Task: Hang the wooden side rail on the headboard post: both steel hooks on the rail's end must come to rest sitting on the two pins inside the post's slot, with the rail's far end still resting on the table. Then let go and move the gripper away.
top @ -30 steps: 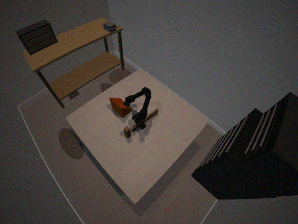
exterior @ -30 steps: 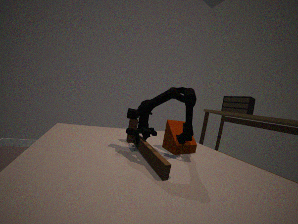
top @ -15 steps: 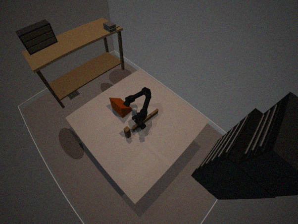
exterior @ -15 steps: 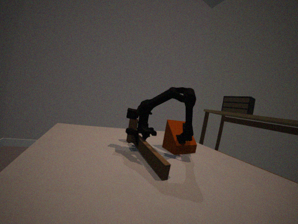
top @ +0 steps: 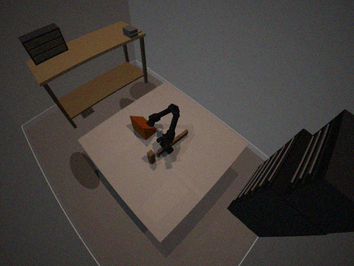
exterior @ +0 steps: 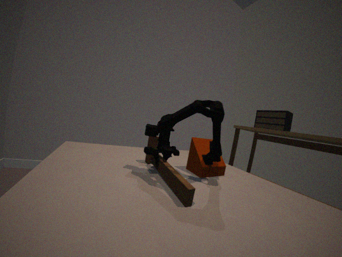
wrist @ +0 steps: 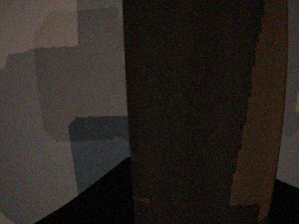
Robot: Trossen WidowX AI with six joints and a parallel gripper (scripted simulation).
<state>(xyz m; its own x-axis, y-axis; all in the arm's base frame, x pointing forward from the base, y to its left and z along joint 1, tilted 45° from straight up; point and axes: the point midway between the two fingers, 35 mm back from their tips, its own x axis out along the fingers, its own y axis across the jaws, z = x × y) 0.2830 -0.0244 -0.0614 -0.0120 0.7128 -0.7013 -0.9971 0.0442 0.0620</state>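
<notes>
Right now the headboard post is 10 mm behind my gripper tip, 160 mm to the right of it and 40 mm above it.
</notes>
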